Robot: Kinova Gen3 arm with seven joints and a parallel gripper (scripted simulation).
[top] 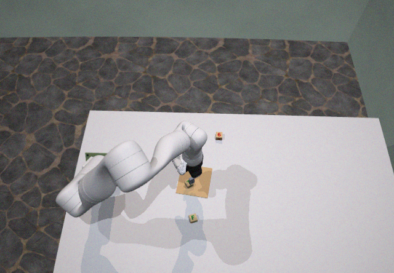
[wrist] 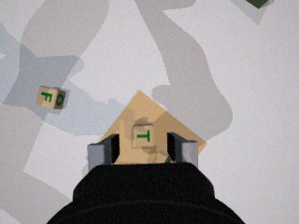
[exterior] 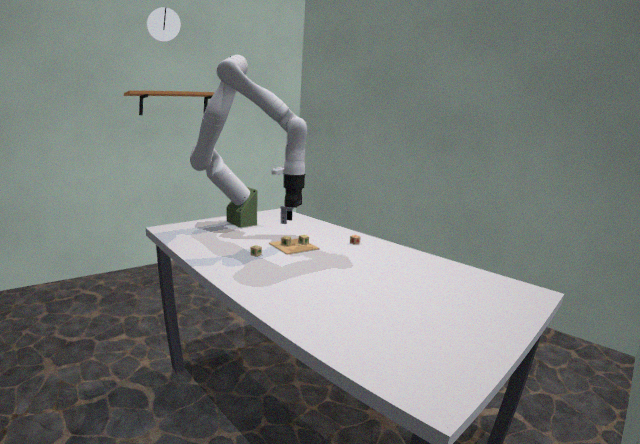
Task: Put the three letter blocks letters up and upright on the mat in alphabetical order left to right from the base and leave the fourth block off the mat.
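My hand is 110 mm above the tan mat, 20 mm to the right of it and 20 mm short of it. Also, from my hand: 6 block 250 mm to the left, 100 mm below, 100 mm ahead; B block 90 mm below, 70 mm to the left, 10 mm ahead; F block 150 mm to the right, 100 mm below, 40 mm ahead.
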